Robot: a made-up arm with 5 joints.
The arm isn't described. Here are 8 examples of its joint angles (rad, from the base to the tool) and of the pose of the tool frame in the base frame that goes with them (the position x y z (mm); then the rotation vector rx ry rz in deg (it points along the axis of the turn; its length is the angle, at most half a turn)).
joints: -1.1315 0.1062 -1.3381 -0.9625 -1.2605
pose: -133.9 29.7 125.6 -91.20 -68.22 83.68
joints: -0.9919 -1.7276 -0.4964 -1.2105 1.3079
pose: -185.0 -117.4 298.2 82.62 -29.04 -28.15
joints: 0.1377 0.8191 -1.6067 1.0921 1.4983
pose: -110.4 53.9 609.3 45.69 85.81 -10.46
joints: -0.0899 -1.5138 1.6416 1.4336 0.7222
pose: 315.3 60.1 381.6 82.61 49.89 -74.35
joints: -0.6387 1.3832 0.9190 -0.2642 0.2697
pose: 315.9 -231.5 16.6 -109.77 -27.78 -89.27
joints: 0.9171 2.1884 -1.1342 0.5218 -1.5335
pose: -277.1 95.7 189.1 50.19 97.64 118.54
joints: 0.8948 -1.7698 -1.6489 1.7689 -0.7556
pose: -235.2 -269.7 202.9 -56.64 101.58 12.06
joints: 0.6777 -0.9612 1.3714 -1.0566 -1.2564
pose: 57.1 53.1 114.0 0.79 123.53 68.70
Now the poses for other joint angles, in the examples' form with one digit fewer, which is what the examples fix.
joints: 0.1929 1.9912 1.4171 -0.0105 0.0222
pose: 169 -367 152 -165.5 -28.6 -51.2
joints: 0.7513 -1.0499 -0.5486 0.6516 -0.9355
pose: 154 -176 520 105.5 -49.0 17.5
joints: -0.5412 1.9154 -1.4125 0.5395 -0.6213
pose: -104 184 -18 -19.5 18.1 72.7
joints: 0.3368 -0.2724 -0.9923 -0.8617 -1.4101
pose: -3 24 428 -1.0 -16.9 107.6
